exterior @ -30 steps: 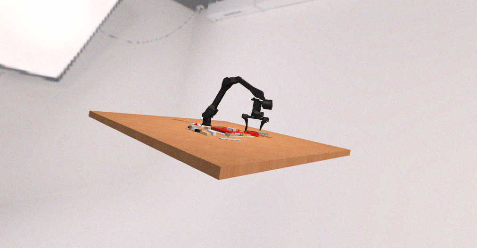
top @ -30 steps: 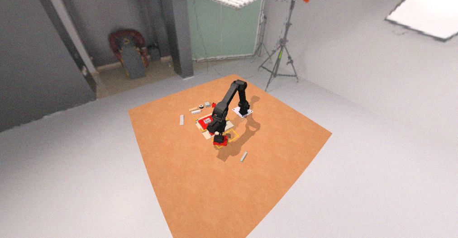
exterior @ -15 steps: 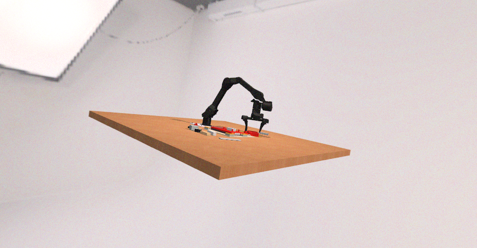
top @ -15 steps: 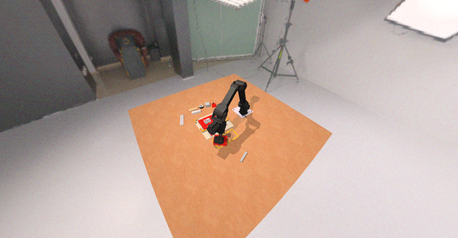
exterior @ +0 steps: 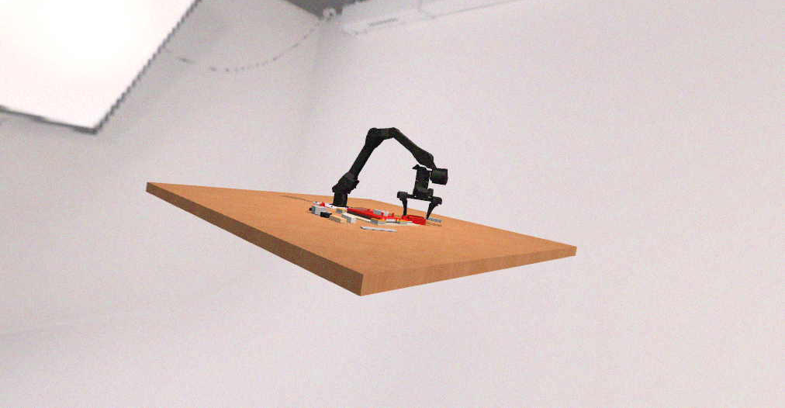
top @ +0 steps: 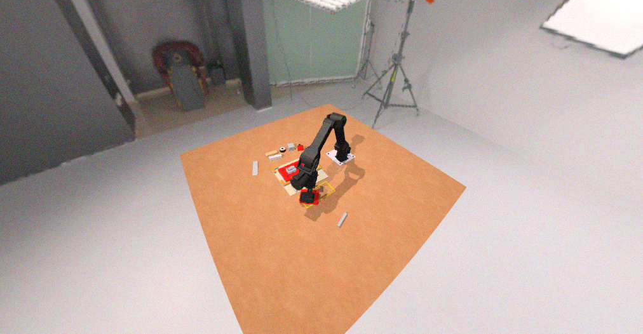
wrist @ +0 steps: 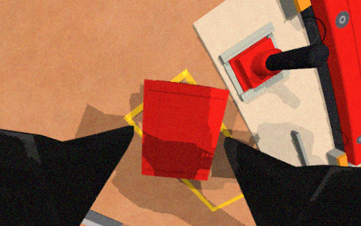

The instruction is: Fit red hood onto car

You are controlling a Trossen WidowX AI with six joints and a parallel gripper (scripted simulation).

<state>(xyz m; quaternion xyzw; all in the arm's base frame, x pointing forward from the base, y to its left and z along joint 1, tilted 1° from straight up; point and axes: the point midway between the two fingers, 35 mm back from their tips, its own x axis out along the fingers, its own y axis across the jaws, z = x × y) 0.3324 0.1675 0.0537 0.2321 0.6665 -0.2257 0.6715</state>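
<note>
Right now my gripper tip is right at the red hood. Round my gripper tip: grey engine block: 20 cm to the right; then cream jig: 3 cm behind, 19 cm to the right, 1 cm below.
</note>
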